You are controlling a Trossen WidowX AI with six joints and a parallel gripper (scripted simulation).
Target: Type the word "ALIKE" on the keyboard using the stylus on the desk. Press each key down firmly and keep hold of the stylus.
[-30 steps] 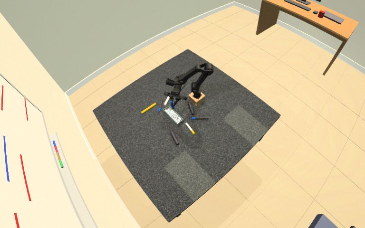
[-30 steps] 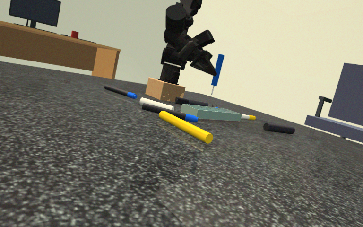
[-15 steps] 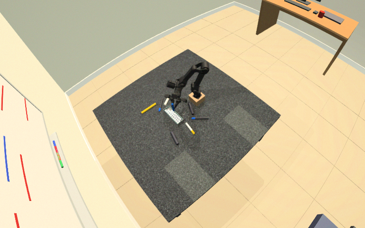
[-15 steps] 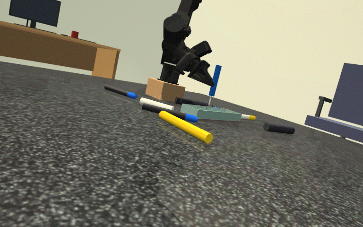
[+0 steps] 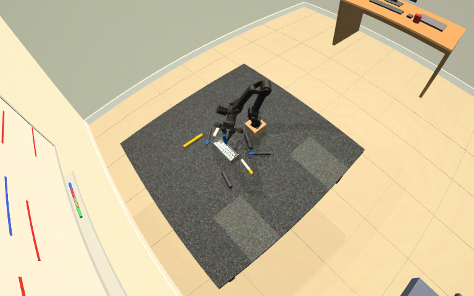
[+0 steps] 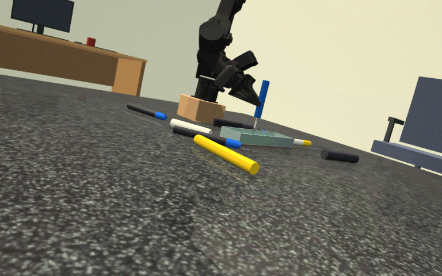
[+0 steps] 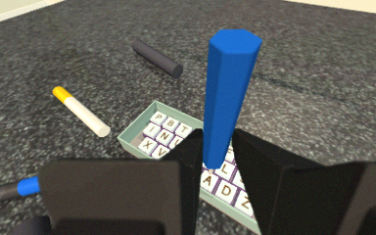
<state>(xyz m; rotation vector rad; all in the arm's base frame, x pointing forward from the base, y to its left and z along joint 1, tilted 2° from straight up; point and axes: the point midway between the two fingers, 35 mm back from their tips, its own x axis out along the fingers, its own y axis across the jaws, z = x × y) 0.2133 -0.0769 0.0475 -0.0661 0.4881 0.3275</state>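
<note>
The keyboard is 80 mm below my gripper tip and 20 mm ahead of it. Also, from my gripper tip: white stick (150 mm to the right, 80 mm below, 70 mm behind); then blue stylus (20 mm below); then white-and-yellow marker (210 mm to the left, 80 mm below, 40 mm ahead).
</note>
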